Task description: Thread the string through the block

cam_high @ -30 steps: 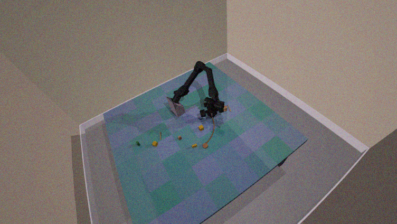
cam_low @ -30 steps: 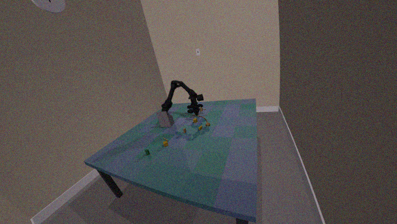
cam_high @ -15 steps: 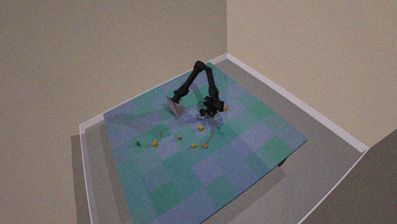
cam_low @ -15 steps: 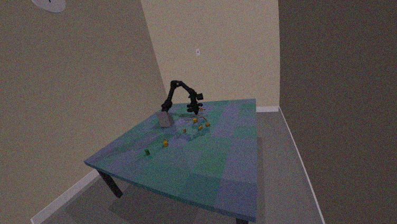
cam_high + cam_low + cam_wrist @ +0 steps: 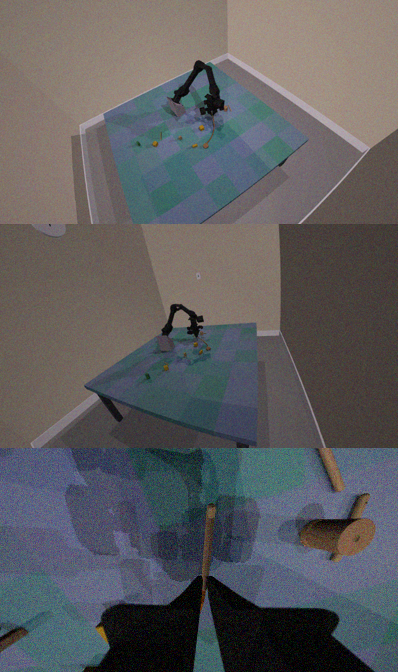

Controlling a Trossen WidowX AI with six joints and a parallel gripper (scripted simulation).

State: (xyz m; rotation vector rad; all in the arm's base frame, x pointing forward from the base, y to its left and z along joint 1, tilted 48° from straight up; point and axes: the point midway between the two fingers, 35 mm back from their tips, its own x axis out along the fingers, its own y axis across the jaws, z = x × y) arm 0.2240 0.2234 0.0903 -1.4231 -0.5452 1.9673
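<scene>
Right now my gripper tip is 130 mm to the left of the yellow block, 50 mm short of it and 20 mm above it. Also, from my gripper tip: brown block: 140 mm to the left, 10 mm below, 10 mm behind; then thin wooden stick: 10 mm behind; then round wooden button: 210 mm ahead, 170 mm to the right, 30 mm below.
</scene>
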